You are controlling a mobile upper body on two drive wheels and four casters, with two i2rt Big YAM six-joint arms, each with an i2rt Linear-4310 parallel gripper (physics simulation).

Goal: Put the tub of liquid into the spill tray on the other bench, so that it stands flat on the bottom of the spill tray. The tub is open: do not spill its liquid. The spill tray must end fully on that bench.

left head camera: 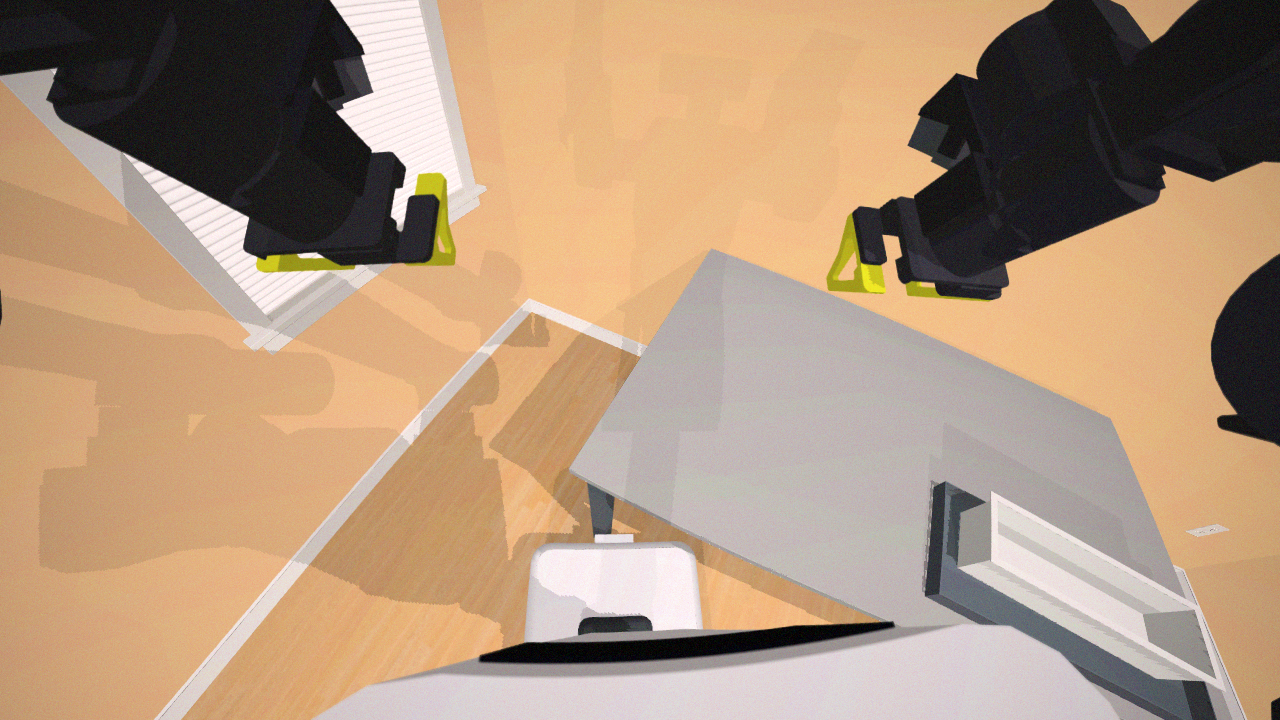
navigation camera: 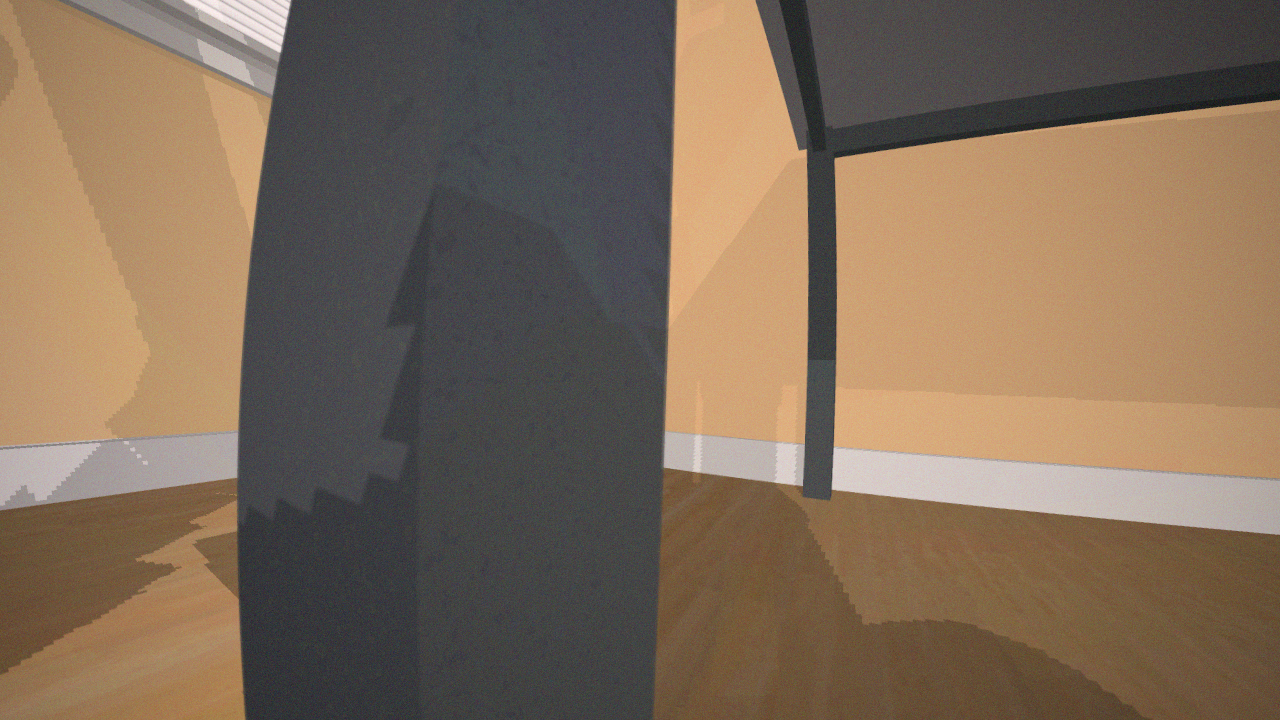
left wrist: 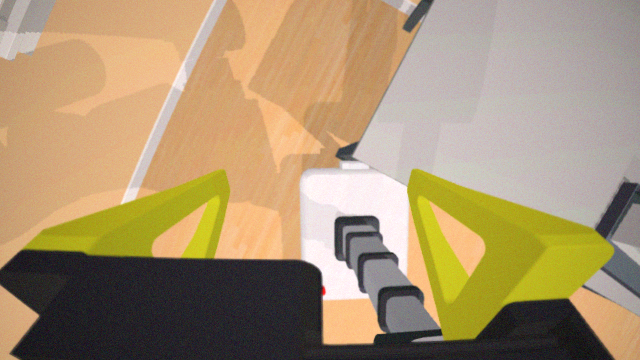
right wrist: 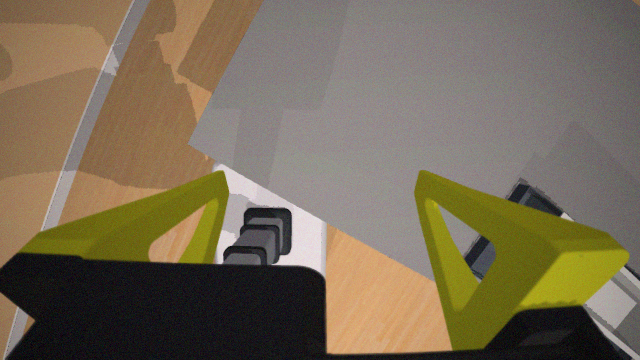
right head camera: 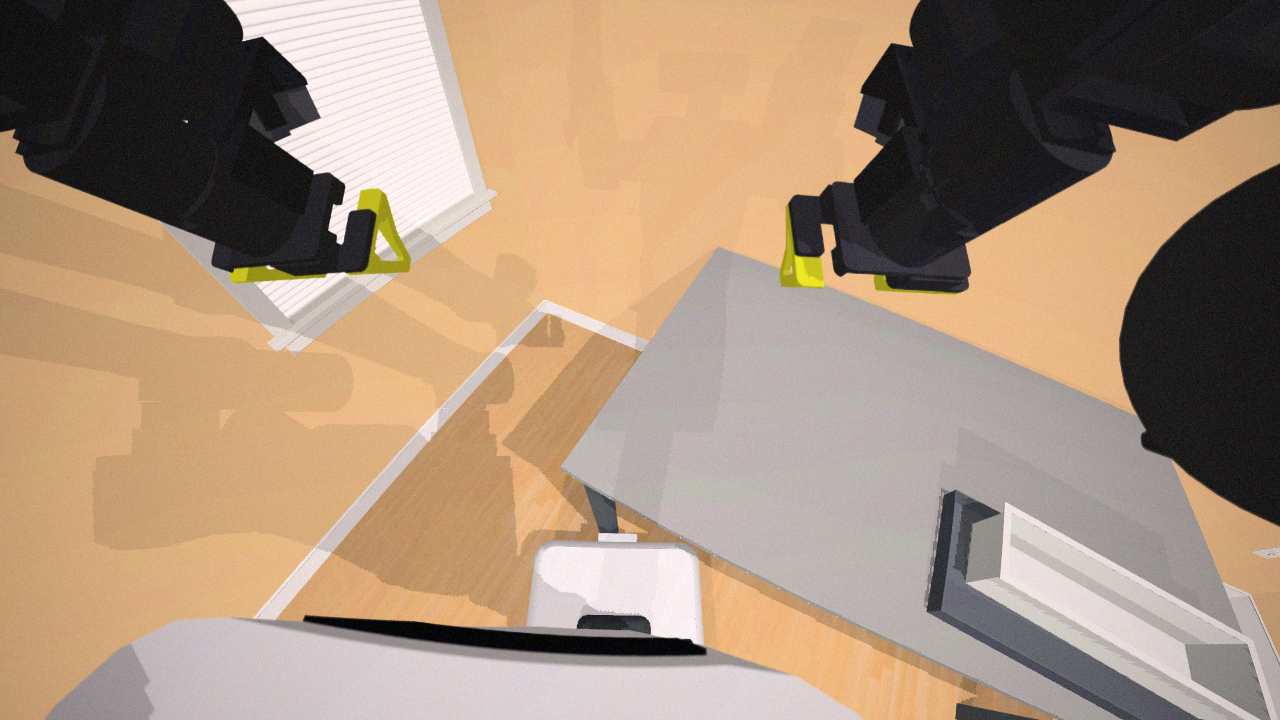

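Note:
A grey bench (left head camera: 787, 402) (right head camera: 787, 402) (left wrist: 540, 100) (right wrist: 375, 100) is close in front. A dark blue-grey tray-like piece (left head camera: 937, 537) (right head camera: 942, 550) (left wrist: 617, 210) (right wrist: 535, 197) lies on its right part. A long white open-topped container (left head camera: 1078, 582) (right head camera: 1109, 600) (right wrist: 612, 300) stands in or on it; I cannot tell which, nor whether it holds liquid. My left gripper (left head camera: 358, 265) (right head camera: 326, 268) (left wrist: 318, 179) is open and empty, left of the bench. My right gripper (left head camera: 897, 291) (right head camera: 850, 286) (right wrist: 321, 181) is open and empty, near the bench's far edge in the picture.
A dark bench leg (navigation camera: 537, 358) stands very near the navigation camera; another leg (navigation camera: 820, 313) stands farther back. My white base (left head camera: 617, 582) (right head camera: 617, 582) is close to the bench corner. A window (left head camera: 393, 107) and walls lie beyond.

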